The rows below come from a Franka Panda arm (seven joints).
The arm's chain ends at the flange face. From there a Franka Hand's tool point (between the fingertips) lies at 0.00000 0.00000 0.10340 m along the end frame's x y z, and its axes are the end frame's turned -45 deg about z.
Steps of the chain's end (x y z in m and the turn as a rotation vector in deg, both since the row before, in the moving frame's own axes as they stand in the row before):
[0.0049 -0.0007 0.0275 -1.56 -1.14 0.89]
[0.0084 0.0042 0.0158 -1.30 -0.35 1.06]
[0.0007 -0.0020 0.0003 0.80 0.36 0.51]
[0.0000 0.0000 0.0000 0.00 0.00 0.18]
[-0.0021 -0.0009 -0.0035 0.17 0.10 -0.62]
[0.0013 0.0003 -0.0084 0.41 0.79 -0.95]
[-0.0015 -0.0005 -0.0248 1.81 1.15 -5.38]
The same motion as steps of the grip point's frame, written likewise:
[0.0005 0.0035 0.0274 -0.30 -1.91 0.89]
[0.0009 0.0101 0.0158 -0.67 -1.17 1.06]
[0.0034 -0.0015 0.0003 0.31 0.82 0.51]
[0.0000 0.0000 0.0000 0.00 0.00 0.18]
[-0.0005 -0.0022 -0.0035 0.05 0.19 -0.62]
[0.0022 0.0016 -0.0084 -0.27 0.85 -0.95]
[0.0030 -0.0024 -0.0249 0.47 2.09 -5.38]

